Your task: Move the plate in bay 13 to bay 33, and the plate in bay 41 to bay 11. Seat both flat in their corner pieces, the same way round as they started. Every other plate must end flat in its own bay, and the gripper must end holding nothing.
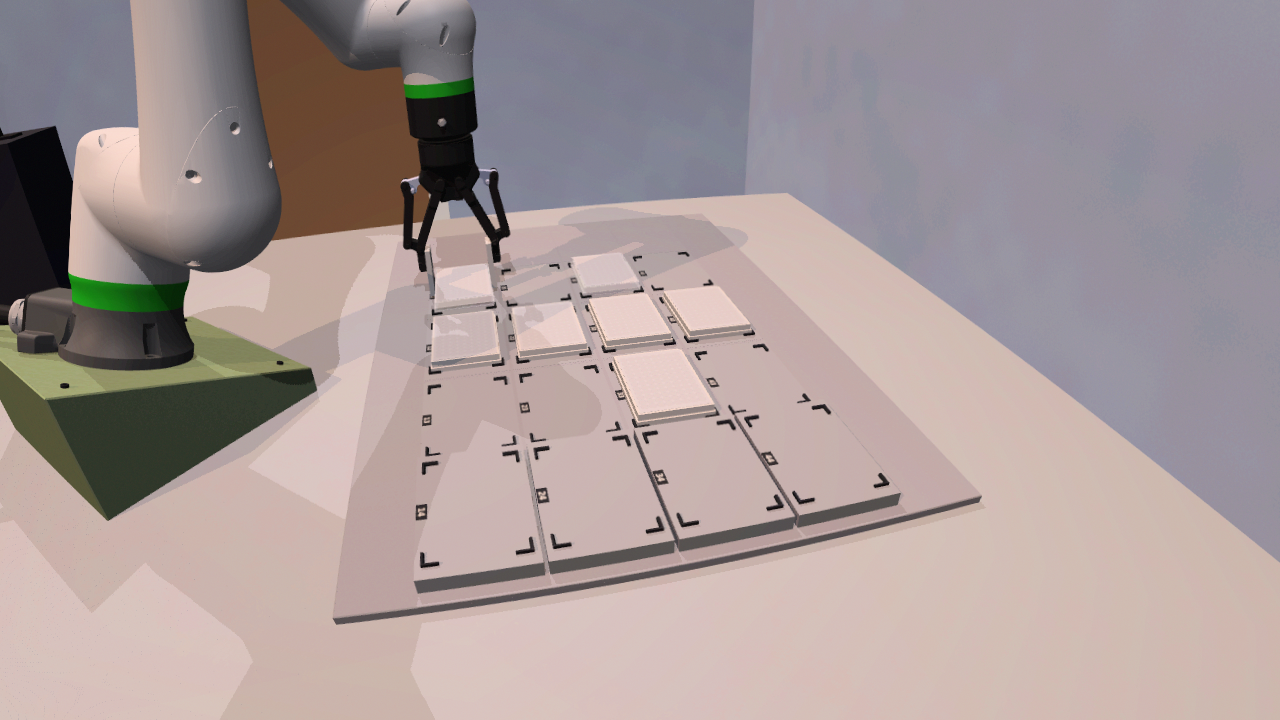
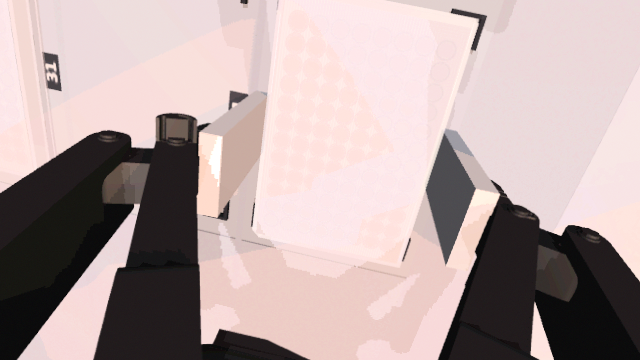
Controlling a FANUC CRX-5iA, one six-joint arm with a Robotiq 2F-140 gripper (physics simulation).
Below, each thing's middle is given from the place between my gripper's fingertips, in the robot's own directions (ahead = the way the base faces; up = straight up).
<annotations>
My gripper is now 11 cm short of the bay 21 (image 1: 539, 284) and 1 cm above it. The rest, counted from my hand: bay 13 (image 1: 471, 413) (33 cm to the right, 1 cm below, 1 cm ahead).
</annotations>
